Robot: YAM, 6 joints.
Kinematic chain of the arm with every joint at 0, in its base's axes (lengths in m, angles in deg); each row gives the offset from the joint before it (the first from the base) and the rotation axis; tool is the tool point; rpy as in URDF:
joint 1: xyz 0 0 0.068 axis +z
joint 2: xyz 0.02 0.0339 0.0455 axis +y
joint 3: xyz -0.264 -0.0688 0 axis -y
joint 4: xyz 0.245 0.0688 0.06 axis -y
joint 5: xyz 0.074 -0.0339 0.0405 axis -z
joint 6: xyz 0.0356 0 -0.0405 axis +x
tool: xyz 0 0 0 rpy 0 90 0
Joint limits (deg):
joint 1: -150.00..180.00
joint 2: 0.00..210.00
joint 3: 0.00..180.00
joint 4: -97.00..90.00
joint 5: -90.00..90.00
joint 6: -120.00..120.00
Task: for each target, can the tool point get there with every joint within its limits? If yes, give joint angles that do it. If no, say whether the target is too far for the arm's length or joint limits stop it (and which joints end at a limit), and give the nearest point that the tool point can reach.
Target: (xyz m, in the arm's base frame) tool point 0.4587 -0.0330 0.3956
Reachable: yes | joints -1.99 110.40 94.50 40.69 28.70 -100.34
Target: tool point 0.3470 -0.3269 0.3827
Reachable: yes | joints -43.05 112.37 108.67 -6.28 3.23 76.48
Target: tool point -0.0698 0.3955 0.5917
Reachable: yes | joints 97.57 119.44 155.88 -5.28 -28.68 50.05
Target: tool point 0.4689 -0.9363 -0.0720
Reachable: no: too far | nearest point 0.2847 -0.5686 0.0023 | short by 0.418 m
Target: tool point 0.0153 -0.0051 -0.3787
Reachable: no: joint limits stop it (at a limit: joint 2) | nearest point 0.0497 -0.0166 -0.3225 | short by 0.067 m
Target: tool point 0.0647 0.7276 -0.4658
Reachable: no: too far | nearest point 0.0455 0.5118 -0.2647 | short by 0.296 m
